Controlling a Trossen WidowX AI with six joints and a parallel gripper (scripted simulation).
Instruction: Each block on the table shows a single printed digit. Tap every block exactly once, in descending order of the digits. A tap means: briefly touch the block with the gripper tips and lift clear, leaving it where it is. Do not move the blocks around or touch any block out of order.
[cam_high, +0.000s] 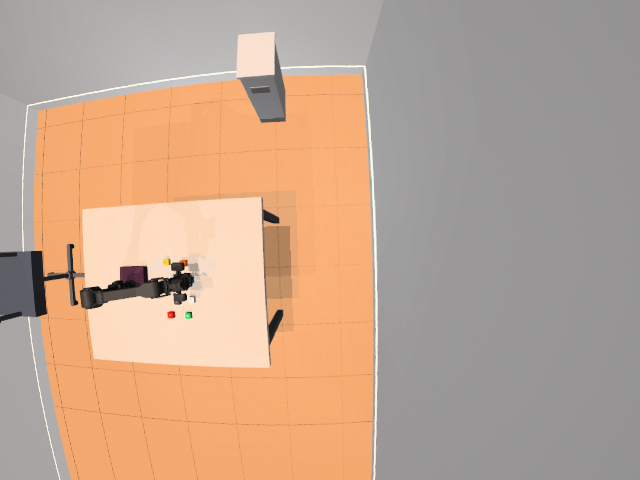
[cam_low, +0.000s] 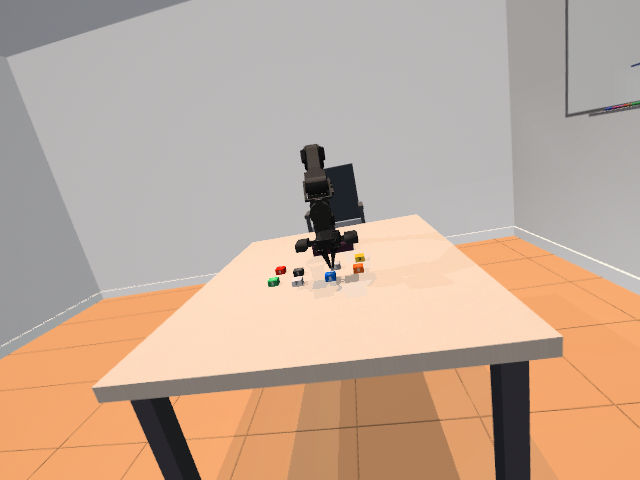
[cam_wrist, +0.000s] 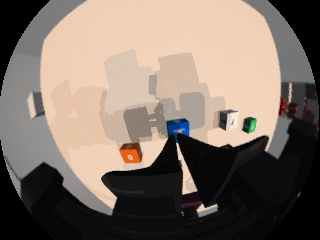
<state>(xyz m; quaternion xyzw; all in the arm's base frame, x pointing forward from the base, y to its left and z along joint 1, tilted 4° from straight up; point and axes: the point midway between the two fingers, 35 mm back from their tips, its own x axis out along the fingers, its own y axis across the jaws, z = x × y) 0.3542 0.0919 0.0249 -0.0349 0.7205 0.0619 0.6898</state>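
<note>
Right now my gripper tip is 1 cm past the blue block, 1 cm to the left of it and 3 cm above it. From my gripper tip the other things lie so: orange block 5 cm behind, 7 cm to the left, 3 cm below; grey block 10 cm behind, 1 cm to the right, 3 cm below; white block 1 cm ahead, 12 cm to the right, 3 cm below.
</note>
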